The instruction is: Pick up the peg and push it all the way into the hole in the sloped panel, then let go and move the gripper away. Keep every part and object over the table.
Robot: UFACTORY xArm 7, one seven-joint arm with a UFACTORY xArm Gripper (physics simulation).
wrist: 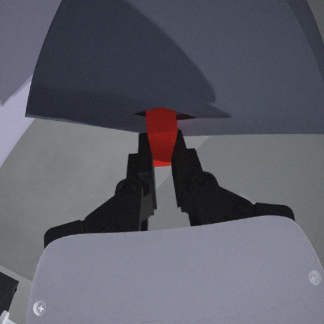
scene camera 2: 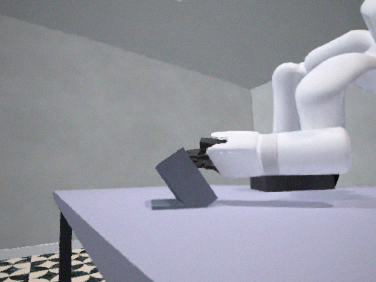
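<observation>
The red peg [wrist: 162, 135] is between the fingertips in the wrist view, its far end at the hole in the dark grey sloped panel [wrist: 125, 65] [scene camera 2: 187, 177]. Dark corners of the hole [wrist: 187, 116] show on both sides of the peg; how deep the peg sits is hidden. My gripper [wrist: 161, 150] [scene camera 2: 189, 156] is shut on the peg, with its fingertips close to the panel's upper edge. In the scene view the peg does not show; the panel and fingers hide it.
The panel's flat base [scene camera 2: 165, 204] rests on the lavender table [scene camera 2: 240, 240]. The table's left edge runs near the panel. The white arm [scene camera 2: 305, 152] reaches in from the right, low above the table, in front of its black base block [scene camera 2: 295, 183].
</observation>
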